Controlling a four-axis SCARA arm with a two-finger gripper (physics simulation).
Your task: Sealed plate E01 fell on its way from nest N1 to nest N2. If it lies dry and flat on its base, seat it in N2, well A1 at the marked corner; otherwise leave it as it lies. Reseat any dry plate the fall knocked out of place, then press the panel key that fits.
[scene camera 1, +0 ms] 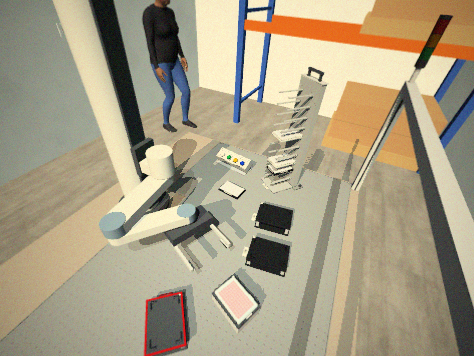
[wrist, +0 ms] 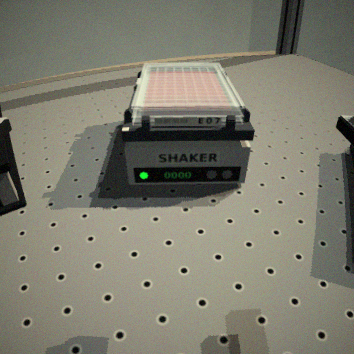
Labels:
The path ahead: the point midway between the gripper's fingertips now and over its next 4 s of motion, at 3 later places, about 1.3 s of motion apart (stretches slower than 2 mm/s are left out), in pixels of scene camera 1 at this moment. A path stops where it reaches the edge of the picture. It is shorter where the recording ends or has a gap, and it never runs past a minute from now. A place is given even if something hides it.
My gripper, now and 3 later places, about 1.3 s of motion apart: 211, 257; 223, 251; 258, 237; 240, 202

